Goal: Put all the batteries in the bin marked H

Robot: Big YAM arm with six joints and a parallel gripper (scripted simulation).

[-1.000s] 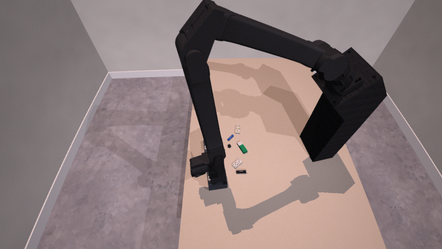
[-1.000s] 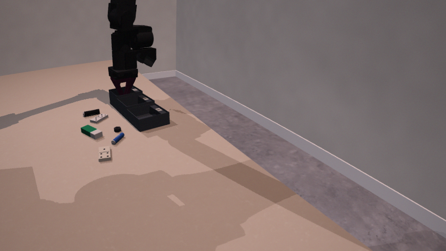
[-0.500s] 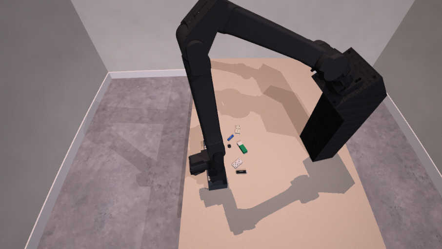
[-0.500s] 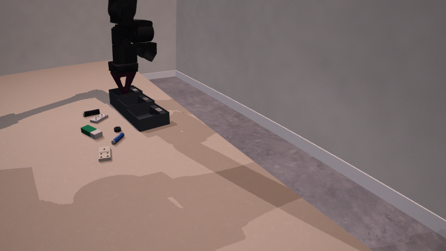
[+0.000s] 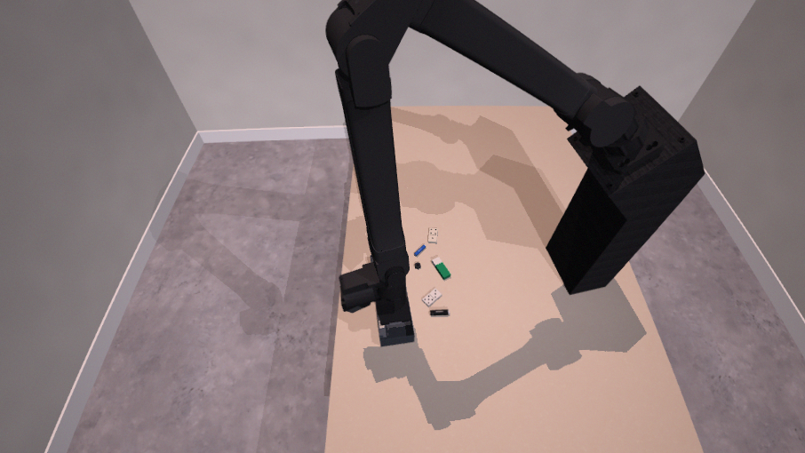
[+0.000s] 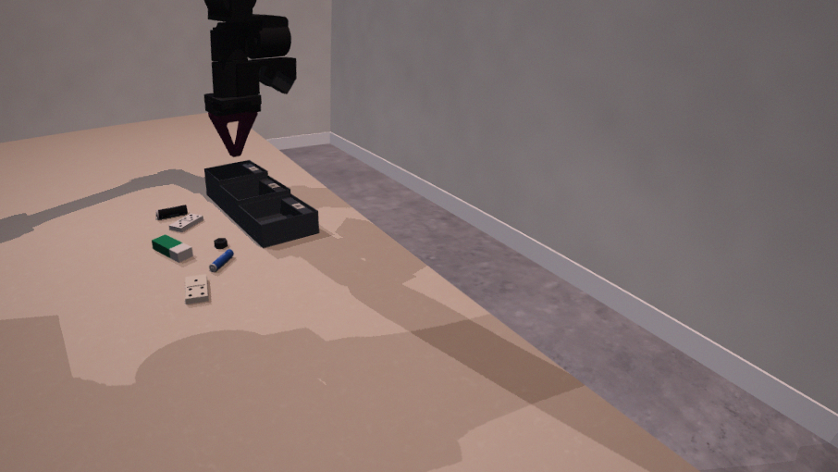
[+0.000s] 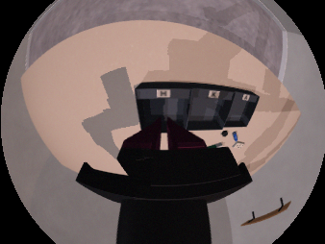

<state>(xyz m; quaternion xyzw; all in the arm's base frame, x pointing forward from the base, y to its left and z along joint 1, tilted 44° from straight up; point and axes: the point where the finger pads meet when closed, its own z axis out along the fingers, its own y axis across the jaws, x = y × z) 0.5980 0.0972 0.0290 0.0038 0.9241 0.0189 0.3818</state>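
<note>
The blue battery lies 220 mm to the right of my hand, 100 mm behind it and 70 mm below it. Round my hand: black button cell: 170 mm to the right, 90 mm behind, 70 mm below; then three joined black bins: 80 mm to the right, 60 mm below; then black battery: 120 mm behind, 70 mm below, 20 mm to the right.
</note>
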